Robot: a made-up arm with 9 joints. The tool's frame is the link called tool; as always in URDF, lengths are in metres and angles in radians.
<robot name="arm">
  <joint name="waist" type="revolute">
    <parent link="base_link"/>
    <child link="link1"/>
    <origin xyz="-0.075 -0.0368 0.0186" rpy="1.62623 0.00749 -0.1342"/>
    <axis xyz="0 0 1"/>
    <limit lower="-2.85" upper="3.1" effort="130" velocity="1.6"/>
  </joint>
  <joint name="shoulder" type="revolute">
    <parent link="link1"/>
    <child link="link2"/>
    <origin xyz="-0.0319 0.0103 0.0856" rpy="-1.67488 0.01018 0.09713"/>
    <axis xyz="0 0 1"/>
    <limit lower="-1.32" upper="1.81" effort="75" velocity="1.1"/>
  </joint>
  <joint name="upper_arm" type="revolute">
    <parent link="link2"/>
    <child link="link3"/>
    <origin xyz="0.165 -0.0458 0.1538" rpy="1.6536 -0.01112 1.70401"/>
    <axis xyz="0 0 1"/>
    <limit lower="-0.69" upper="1.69" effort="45" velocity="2.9"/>
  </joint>
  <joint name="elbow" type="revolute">
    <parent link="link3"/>
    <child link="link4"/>
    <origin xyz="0.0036 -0.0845 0.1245" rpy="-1.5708 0 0.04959"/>
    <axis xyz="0 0 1"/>
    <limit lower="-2.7" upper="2.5" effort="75" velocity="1.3"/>
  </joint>
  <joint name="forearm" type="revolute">
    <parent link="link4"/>
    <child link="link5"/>
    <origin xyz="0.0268 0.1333 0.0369" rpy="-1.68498 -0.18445 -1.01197"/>
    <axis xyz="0 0 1"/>
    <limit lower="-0.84" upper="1.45" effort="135" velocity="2"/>
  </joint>
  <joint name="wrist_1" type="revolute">
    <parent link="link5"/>
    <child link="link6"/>
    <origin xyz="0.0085 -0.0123 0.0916" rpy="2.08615 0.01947 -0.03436"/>
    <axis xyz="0 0 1"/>
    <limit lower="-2" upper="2.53" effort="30" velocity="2.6"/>
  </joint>
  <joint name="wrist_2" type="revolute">
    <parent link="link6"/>
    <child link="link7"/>
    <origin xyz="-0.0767 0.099 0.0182" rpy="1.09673 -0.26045 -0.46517"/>
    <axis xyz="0 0 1"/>
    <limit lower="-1.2" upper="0.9" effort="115" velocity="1.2"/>
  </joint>
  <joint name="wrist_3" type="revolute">
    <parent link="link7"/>
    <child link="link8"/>
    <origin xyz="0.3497 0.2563 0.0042" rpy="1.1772 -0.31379 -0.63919"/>
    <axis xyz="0 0 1"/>
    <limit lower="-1.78" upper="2.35" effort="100" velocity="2.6"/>
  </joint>
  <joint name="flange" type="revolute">
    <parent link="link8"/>
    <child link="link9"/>
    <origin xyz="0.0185 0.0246 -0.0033" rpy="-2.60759 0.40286 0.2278"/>
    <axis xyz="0 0 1"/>
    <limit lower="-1.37" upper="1.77" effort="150" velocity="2.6"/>
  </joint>
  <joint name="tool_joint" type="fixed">
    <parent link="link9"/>
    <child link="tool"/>
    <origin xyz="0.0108 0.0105 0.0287" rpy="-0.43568 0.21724 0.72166"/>
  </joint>
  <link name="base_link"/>
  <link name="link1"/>
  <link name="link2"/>
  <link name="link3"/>
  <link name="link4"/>
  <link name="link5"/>
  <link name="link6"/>
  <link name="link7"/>
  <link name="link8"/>
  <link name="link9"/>
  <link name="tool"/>
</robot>
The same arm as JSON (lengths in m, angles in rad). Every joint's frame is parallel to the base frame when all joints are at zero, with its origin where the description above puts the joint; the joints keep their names.
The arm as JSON. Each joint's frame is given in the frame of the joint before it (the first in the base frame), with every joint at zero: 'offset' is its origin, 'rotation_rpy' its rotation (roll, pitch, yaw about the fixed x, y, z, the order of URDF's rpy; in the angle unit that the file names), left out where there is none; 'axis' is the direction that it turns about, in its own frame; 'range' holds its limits. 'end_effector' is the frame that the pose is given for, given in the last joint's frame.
{"length_unit": "m", "angle_unit": "rad", "chain": [
  {"id": "waist", "offset": [-0.075, -0.0368, 0.0186], "axis": [-0.134004, -0.989431, -0.055402], "range": [-2.85, 3.1]},
  {"id": "shoulder", "offset": [-0.0431, -0.081, 0.0058], "axis": [-0.082703, 0.060502, 0.994736], "range": [-1.32, 1.81]},
  {"id": "upper_arm", "offset": [0.1441, -0.0572, 0.1701], "axis": "+x", "range": [-0.69, 1.69]},
  {"id": "elbow", "offset": [0.1245, -0.0006, -0.0846], "axis": "+z", "range": [-2.7, 2.5]},
  {"id": "forearm", "offset": [-0.1333, 0.0268, 0.0369], "axis": [-0.509021, 0.853436, -0.112005], "range": [-0.84, 1.45]},
  {"id": "wrist_1", "offset": [-0.0422, 0.0826, 0.0033], "axis": [0.031101, -0.441107, 0.896915], "range": [-2.0, 2.53]},
  {"id": "wrist_2", "offset": [-0.1178, 0.0268, 0.0376], "axis": "-y", "range": [-1.2, 0.9]},
  {"id": "wrist_3", "offset": [0.2733, -0.0042, 0.3366], "axis": [-0.454782, -0.364786, -0.812468], "range": [-1.78, 2.35]},
  {"id": "flange", "offset": [0.0148, -0.0261, 0.0075], "axis": [-0.082198, 0.057198, 0.994973], "range": [-1.37, 1.77]}
], "end_effector": {"offset": [0.0112, 0.0082, 0.0293], "rotation_rpy": [-0.5215, 0.1627, 0.3809]}}

